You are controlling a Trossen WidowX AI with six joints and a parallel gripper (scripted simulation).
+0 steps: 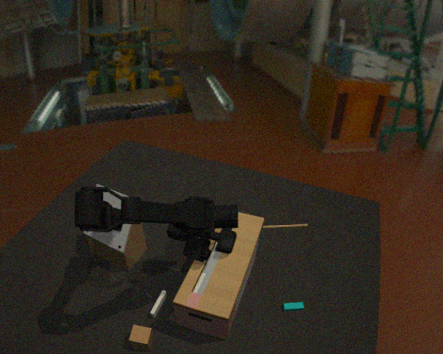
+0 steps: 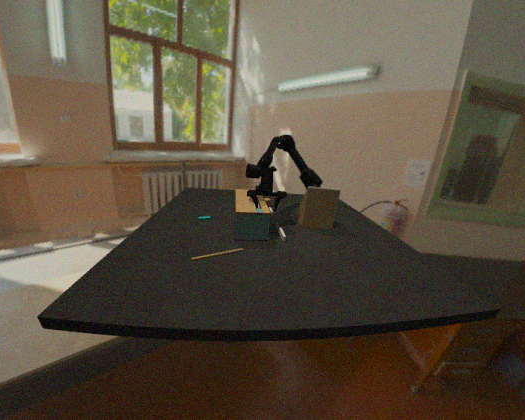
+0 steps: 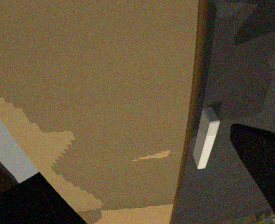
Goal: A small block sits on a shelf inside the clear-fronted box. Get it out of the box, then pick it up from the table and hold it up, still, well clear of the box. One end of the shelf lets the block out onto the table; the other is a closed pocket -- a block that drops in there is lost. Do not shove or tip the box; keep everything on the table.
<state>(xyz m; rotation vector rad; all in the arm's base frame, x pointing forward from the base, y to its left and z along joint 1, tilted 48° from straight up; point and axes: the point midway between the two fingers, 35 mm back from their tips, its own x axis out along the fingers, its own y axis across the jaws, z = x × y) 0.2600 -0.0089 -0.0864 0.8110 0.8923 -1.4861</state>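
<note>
The green block is 50 mm ahead of my gripper tip and 20 mm to the left of it. From my gripper tip the other things lie so: tan cube 330 mm to the right, 60 mm below, 50 mm behind; then thin wooden stick 260 mm to the left, 200 mm ahead, 80 mm below.
</note>
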